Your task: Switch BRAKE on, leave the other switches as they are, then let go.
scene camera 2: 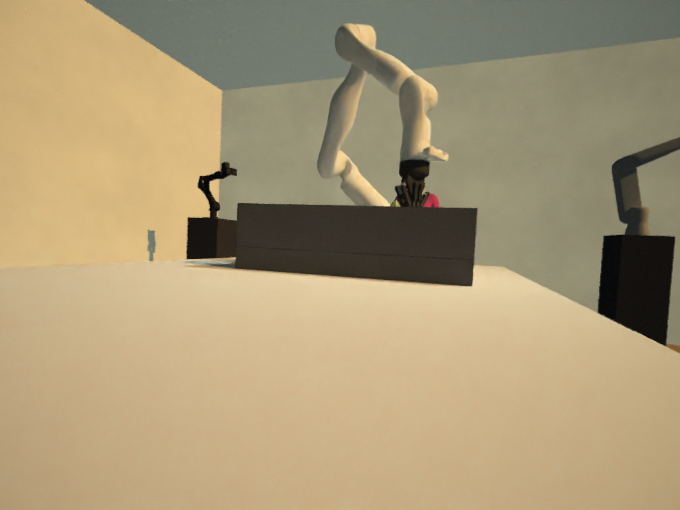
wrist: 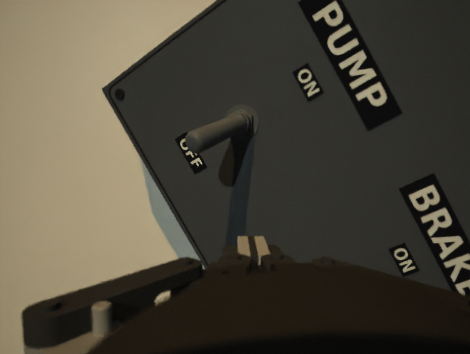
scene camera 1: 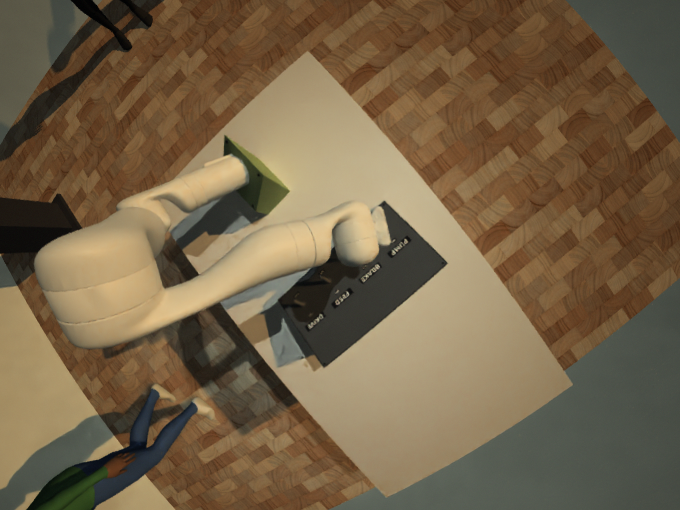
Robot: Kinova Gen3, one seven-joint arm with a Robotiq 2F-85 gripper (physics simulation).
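Frame: origin at the arm's base, x ahead, y left, z up, level; centimetres.
Where they show: gripper, fingertip midpoint: [wrist: 250,255]; arm's base, link origin: [scene camera 1: 239,170].
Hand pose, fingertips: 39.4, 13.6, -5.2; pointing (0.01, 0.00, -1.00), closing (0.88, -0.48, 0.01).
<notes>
Things, the pixels of their centre, and the offset from my fingertips, as dx, dy, dz. "spot": a spot on its surface instead. Level surfaces: height alone.
- dark switch panel, body centre: [wrist: 440,297] [scene camera 2: 357,248] [scene camera 1: 356,282] +10.2, -11.4, -6.5
- BRAKE label, body centre: [wrist: 448,242] [scene camera 1: 370,273] +10.2, -5.4, -1.6
- mark, surface spot: [wrist: 403,260] spot: +7.7, -5.4, -2.4
- PUMP lever, body centre: [wrist: 219,131] +1.7, +6.5, -1.7
- PUMP label, body centre: [wrist: 350,57] [scene camera 1: 399,246] +10.0, +6.6, -1.6
- FEED label, body centre: [scene camera 1: 342,298] +10.4, -17.4, -1.6
- DRIVE label, body centre: [scene camera 1: 315,321] +10.6, -29.4, -1.6
- pale table, surface height: dz -12.2
The dark switch panel [scene camera 1: 368,307] [scene camera 2: 351,230] [wrist: 300,175] lies on the table. The BRAKE label [scene camera 1: 370,273] [wrist: 440,232] and its ON mark [wrist: 403,260] show at the right in the wrist view; the BRAKE lever is hidden behind my gripper, so its position cannot be told. The PUMP lever [wrist: 217,132] leans to OFF. My gripper [wrist: 250,255] is shut and empty, over the panel below the PUMP lever in the wrist view. In scene camera 2 its fingertips are hidden behind the panel box; in scene camera 1 the arm covers it.
The PUMP label [scene camera 1: 399,247] [wrist: 350,65], FEED label [scene camera 1: 341,298] and DRIVE label [scene camera 1: 315,321] mark neighbouring switches. The FEED and DRIVE levers are in shadow and hard to read. A green wedge [scene camera 1: 271,192] stands at the arm's base. The pale table [scene camera 1: 439,351] surrounds the panel.
</notes>
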